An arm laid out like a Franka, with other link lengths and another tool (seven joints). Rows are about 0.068 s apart.
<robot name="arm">
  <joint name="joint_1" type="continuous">
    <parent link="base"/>
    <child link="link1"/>
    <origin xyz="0 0 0.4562" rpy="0 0 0"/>
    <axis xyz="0 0 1"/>
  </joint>
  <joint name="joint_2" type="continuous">
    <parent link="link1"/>
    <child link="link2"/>
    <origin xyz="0 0 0" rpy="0 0 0"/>
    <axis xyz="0 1 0"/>
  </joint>
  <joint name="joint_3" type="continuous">
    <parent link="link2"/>
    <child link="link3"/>
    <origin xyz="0 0 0.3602" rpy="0 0 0"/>
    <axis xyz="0 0 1"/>
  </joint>
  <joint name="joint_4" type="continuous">
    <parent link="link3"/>
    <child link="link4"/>
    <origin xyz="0.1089 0 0" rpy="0 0 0"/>
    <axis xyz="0 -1 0"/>
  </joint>
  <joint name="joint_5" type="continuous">
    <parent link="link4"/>
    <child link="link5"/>
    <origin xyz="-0.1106 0 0.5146" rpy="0 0 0"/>
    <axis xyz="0 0 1"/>
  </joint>
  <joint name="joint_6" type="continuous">
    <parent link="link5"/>
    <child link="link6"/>
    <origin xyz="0 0 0" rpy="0 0 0"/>
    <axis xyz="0 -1 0"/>
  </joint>
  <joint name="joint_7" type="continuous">
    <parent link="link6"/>
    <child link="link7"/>
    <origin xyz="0.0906 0 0" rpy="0 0 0"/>
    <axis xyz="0 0 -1"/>
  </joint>
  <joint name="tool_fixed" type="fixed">
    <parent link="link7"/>
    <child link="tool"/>
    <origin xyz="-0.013 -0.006 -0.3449" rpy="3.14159 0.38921 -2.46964"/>
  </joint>
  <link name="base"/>
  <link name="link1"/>
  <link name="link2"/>
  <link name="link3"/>
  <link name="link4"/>
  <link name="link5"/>
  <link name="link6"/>
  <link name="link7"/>
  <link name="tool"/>
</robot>
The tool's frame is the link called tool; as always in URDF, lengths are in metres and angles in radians. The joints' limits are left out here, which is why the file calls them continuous.
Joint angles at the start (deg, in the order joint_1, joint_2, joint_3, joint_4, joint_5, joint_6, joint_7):
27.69, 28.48, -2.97, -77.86, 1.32, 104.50, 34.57
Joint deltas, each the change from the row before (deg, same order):
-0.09, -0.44, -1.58, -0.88, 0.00, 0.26, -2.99
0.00, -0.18, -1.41, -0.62, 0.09, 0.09, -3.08
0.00, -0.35, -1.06, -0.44, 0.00, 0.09, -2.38
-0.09, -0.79, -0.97, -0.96, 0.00, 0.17, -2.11
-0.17, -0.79, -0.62, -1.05, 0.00, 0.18, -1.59
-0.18, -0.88, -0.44, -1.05, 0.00, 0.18, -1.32
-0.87, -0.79, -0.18, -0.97, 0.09, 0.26, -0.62
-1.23, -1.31, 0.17, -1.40, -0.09, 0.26, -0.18
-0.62, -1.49, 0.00, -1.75, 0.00, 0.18, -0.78
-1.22, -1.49, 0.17, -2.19, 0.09, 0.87, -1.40
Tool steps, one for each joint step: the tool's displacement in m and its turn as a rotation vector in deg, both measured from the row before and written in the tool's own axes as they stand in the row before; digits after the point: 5 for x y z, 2 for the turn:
0.00540, -0.02438, -0.00029, 0.05, 0.21, -1.60
0.00641, -0.01989, 0.00088, -0.25, 0.39, -1.81
0.00366, -0.01525, -0.00263, -0.15, 0.06, -1.46
0.00591, -0.01483, -0.00466, -0.13, 0.06, -1.13
0.00648, -0.01067, -0.00362, -0.20, 0.11, -0.79
0.00562, -0.00814, -0.00453, -0.22, 0.01, -0.64
0.00705, -0.01358, -0.00409, 0.05, -0.09, 0.51
0.00850, -0.01405, -0.00752, 0.20, -0.16, 0.94
0.00922, -0.00676, -0.00683, -0.27, 0.04, 0.03
0.01177, -0.01238, -0.00332, -0.40, -0.24, -0.08

